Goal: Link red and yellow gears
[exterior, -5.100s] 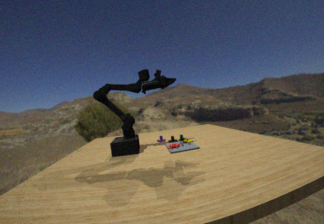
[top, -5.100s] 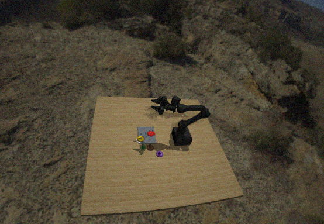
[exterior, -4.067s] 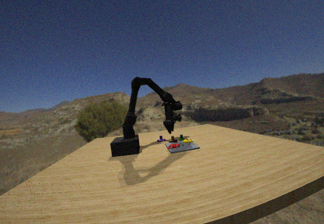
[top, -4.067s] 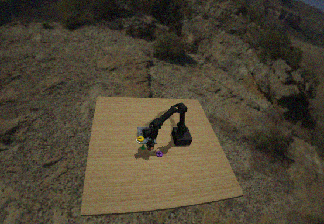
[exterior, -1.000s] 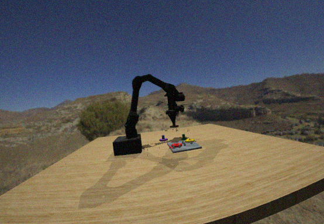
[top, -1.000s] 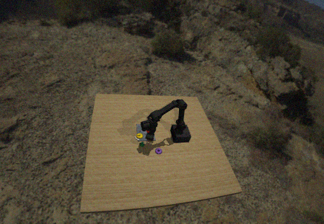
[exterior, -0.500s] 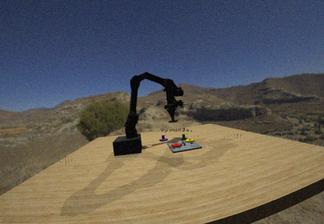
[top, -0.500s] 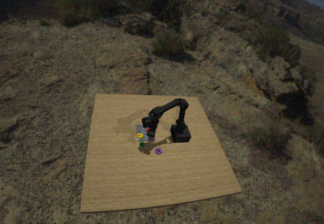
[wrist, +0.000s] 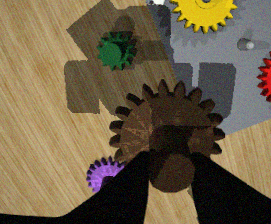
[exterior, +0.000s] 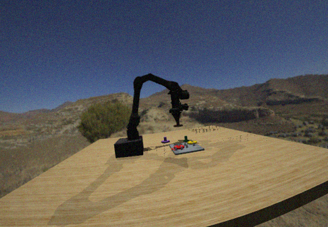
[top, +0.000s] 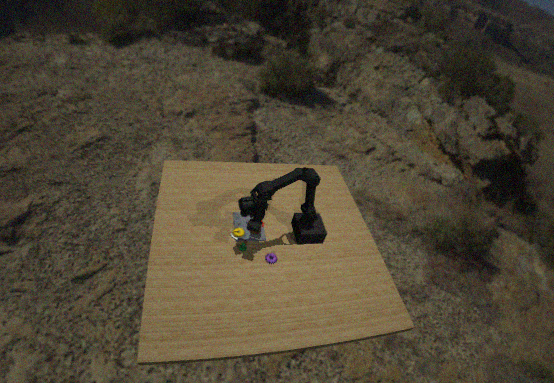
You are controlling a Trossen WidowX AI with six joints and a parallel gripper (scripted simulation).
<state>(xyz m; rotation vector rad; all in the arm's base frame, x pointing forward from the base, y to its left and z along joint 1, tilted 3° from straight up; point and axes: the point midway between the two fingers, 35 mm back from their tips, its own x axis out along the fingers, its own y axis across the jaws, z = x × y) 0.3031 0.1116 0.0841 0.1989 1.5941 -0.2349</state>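
The red gear is 2 cm behind my gripper tip, 14 cm to the right of it and 13 cm below it. Round my gripper tip: yellow gear: 8 cm ahead, 6 cm to the right, 13 cm below; then green gear: 5 cm ahead, 3 cm to the left, 13 cm below; then brown gear: 1 cm below.
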